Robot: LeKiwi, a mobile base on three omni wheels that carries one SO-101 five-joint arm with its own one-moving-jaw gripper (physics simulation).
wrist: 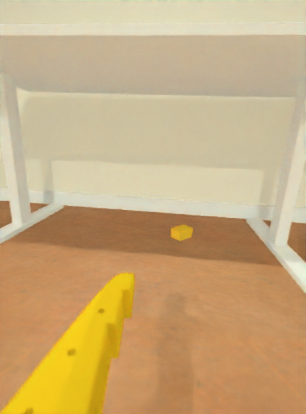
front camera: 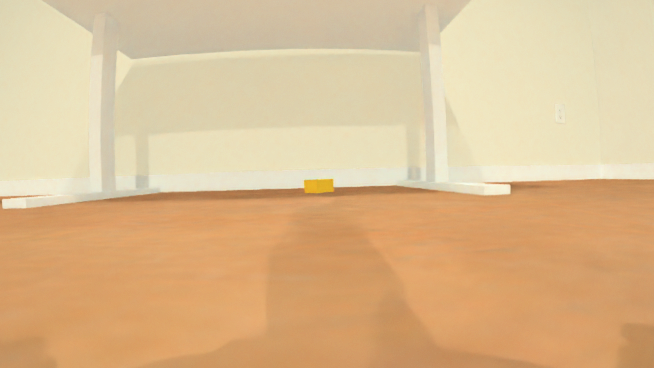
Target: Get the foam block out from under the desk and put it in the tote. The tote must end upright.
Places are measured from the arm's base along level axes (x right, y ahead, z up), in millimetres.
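Where they show: hand, its tool point: (wrist: pixel 133 289).
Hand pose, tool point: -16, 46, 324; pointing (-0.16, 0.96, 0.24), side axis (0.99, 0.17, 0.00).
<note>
After its pixels a point has its place, as x, y, z.
The yellow foam block (front camera: pixel 318 186) @(-48, 1000, -67) (wrist: pixel 181 232) @(-47, 1002, -49) lies on the floor under the white desk (front camera: pixel 104 100) @(-827, 932, 271) (wrist: pixel 150 29) @(-143, 627, 618). In the front camera view it shows near the middle, in front of the baseboard. In the wrist view it is right of centre, in the desk's shadow. My gripper (wrist: pixel 128 281) is fully open and empty: its one notched yellow jaw shows at the lower left of the wrist view, and the moving jaw is out of the picture. The block lies well beyond the jaw tip, to its right. The tote does not show in either view.
The desk's left foot (front camera: pixel 55 198) @(-792, 698, -71) (wrist: pixel 32 223) @(-815, 973, -79) and right foot (front camera: pixel 492 189) @(399, 703, -75) (wrist: pixel 285 256) stand on either side of the block. A white baseboard (front camera: pixel 225 180) @(-526, 1380, -41) (wrist: pixel 150 208) @(-278, 1399, -68) runs along the wall behind. The arm's shadow falls on the brown floor (front camera: pixel 175 260) @(-119, 236, -90) (wrist: pixel 240 310) @(155, 575, -89).
</note>
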